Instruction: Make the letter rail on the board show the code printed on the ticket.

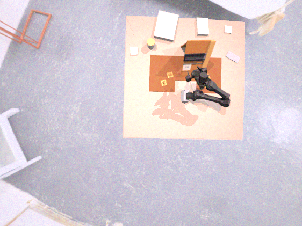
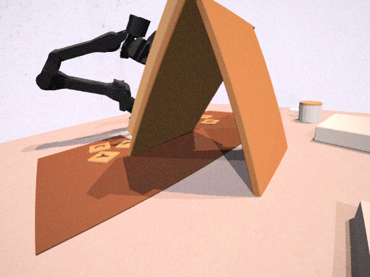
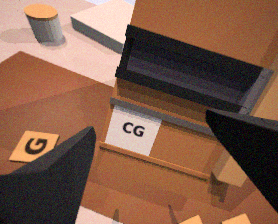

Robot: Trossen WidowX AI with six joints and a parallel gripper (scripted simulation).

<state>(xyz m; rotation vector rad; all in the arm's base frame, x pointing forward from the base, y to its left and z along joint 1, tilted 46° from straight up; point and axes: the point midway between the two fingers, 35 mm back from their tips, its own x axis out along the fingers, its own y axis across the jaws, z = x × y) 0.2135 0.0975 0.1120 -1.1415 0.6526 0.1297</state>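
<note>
My gripper tip is now 5 cm short of the white ticket, 1 cm to the right of it and 11 cm above it. From my gripper tip the other things lie so: large white box (50 cm ahead, 22 cm to the left, 18 cm below); then brown mat (4 cm behind, 19 cm below); then capped canister (30 cm ahead, 37 cm to the left, 16 cm below).
</note>
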